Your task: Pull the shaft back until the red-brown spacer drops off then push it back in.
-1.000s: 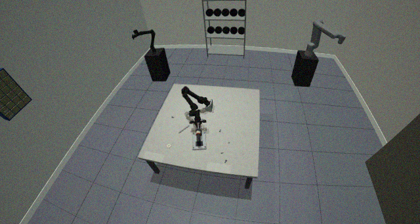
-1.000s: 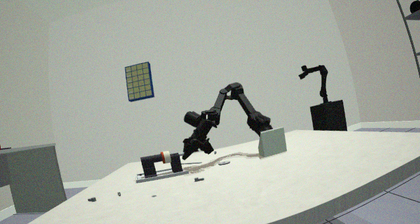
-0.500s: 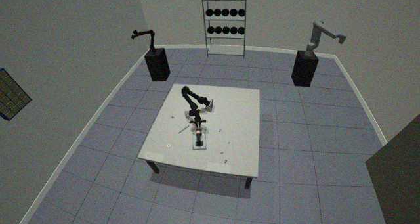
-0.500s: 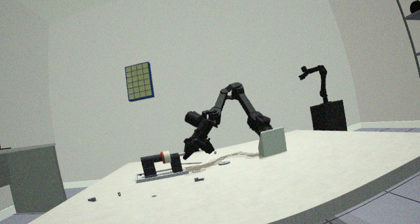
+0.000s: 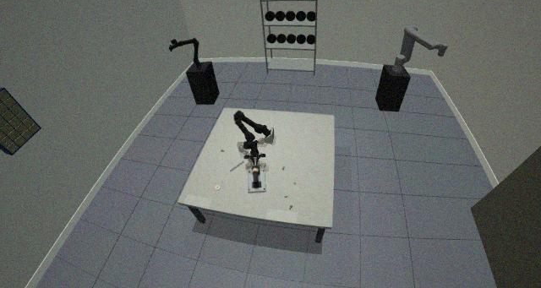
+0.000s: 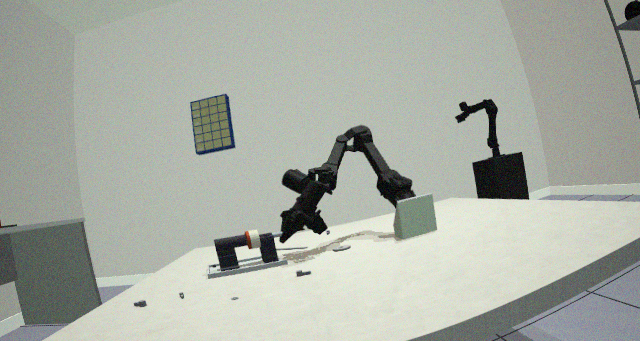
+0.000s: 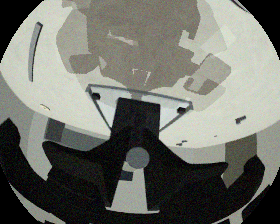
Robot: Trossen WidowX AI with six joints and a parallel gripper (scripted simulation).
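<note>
My gripper tip is 60 mm short of the thin grey shaft, 30 mm below it and 10 mm to the right of it. From my gripper tip the other things lie so: red-brown spacer 90 mm ahead, 20 mm to the left, 20 mm above.
</note>
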